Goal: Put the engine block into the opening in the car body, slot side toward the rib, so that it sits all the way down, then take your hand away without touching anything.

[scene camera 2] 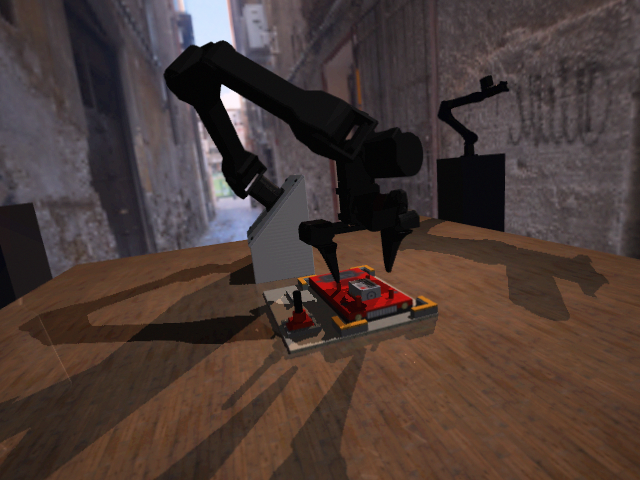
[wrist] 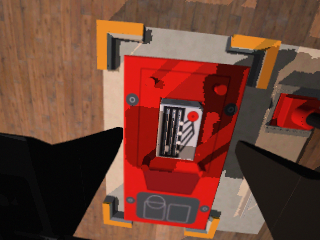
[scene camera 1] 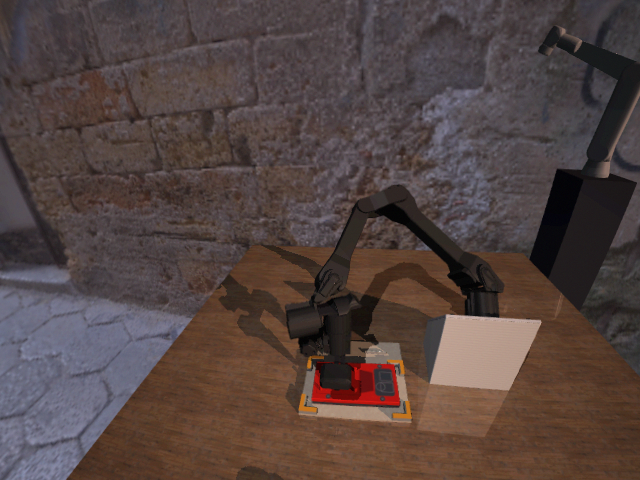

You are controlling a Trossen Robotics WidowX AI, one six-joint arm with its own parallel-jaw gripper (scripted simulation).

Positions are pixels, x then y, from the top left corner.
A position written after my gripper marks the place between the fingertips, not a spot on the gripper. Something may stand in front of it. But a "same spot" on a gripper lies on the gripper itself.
My gripper shows in scene camera 2, in the wrist view and in scene camera 1 [337,372]. The same spot on my gripper: [wrist: 54,183] is [scene camera 2: 391,234].
